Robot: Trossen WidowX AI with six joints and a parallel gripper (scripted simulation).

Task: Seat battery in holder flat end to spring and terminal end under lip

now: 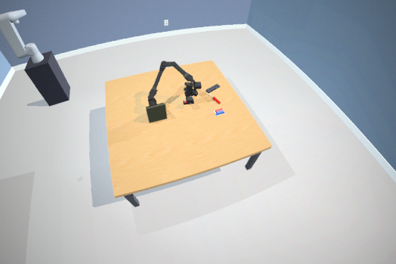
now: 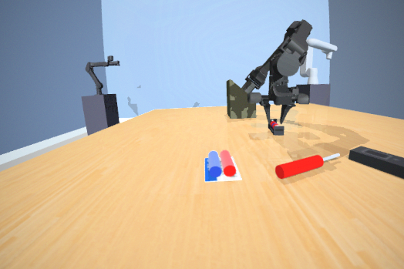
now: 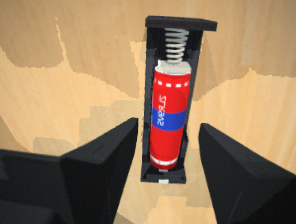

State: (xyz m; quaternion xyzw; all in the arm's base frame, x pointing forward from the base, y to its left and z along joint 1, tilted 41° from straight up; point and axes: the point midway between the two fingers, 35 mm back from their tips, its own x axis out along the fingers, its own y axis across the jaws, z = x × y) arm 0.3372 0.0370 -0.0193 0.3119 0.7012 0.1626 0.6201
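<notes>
Now: gripper tip 1 cm above the battery. From my gripper tip the other things lie so: black flat bar (32 cm ahead, 9 cm to the left, 1 cm below); then red-handled screwdriver (26 cm ahead, 4 cm to the right, 1 cm below).
</notes>
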